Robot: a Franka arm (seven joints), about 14 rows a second.
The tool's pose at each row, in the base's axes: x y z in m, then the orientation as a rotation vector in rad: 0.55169, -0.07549, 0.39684, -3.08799, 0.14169, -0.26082; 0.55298, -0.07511, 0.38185, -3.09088, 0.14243, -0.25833; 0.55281, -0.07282, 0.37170, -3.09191, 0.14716, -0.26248; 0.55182, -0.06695, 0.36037, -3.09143, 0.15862, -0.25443; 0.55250, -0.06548, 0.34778, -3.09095, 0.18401, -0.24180; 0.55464, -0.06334, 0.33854, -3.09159, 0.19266, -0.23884; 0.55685, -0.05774, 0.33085, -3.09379, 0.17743, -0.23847
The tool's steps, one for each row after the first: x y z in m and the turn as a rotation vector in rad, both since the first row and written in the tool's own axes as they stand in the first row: -0.00125, 0.00021, 0.01500, -0.00281, -0.00162, 0.00020; -0.00331, -0.00158, 0.02504, -0.00452, 0.00111, 0.00301; -0.00671, -0.00680, 0.03622, -0.00480, -0.00390, 0.01052; -0.00827, -0.00773, 0.04878, -0.00645, -0.01165, 0.02697; -0.00790, -0.00962, 0.05831, -0.00793, -0.01342, 0.03245; -0.00753, -0.01502, 0.06644, -0.00838, -0.01391, 0.02252
